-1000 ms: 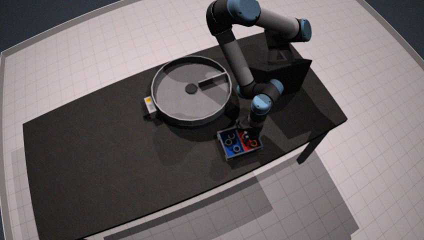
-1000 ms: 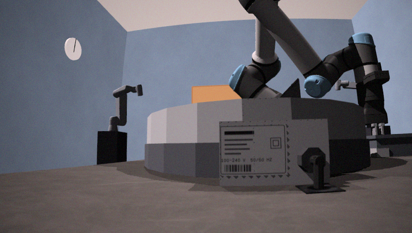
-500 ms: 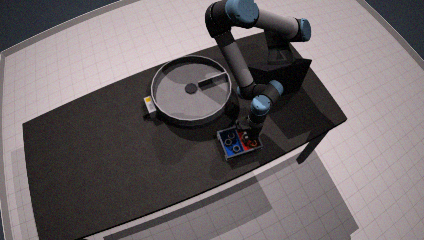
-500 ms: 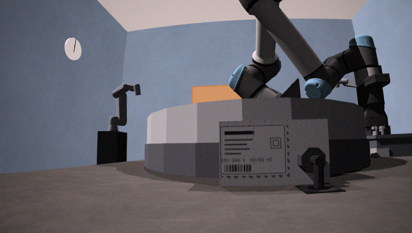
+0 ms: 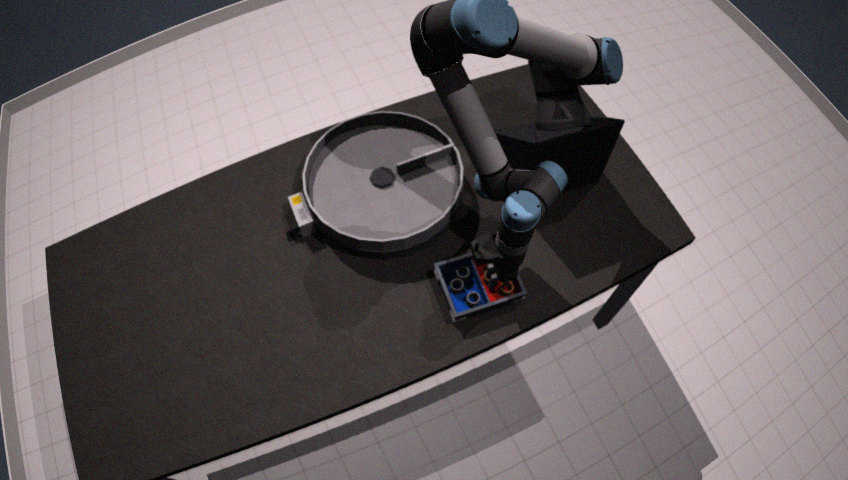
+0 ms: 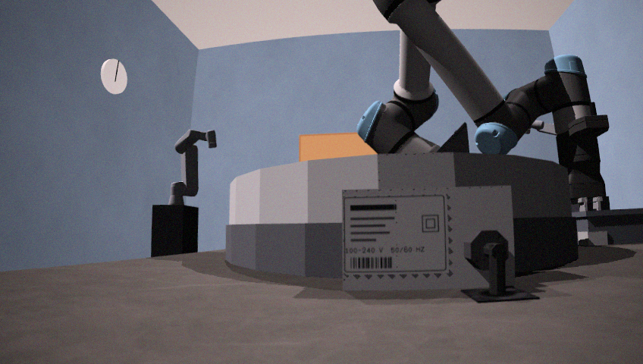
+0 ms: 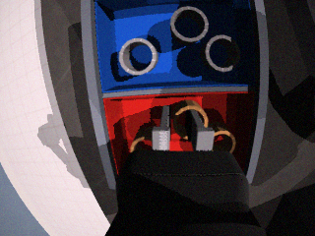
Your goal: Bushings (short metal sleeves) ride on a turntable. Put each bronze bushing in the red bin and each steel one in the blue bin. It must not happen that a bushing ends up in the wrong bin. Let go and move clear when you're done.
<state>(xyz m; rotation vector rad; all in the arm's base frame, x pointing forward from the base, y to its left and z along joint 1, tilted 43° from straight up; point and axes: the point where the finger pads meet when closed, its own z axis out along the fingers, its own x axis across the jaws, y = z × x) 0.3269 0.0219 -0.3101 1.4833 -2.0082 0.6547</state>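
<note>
The red bin is 3 cm ahead of my hand and 1 cm to the right of it. The rest, counted from my hand: grey turntable (38 cm to the right, 10 cm ahead, 2 cm above).
</note>
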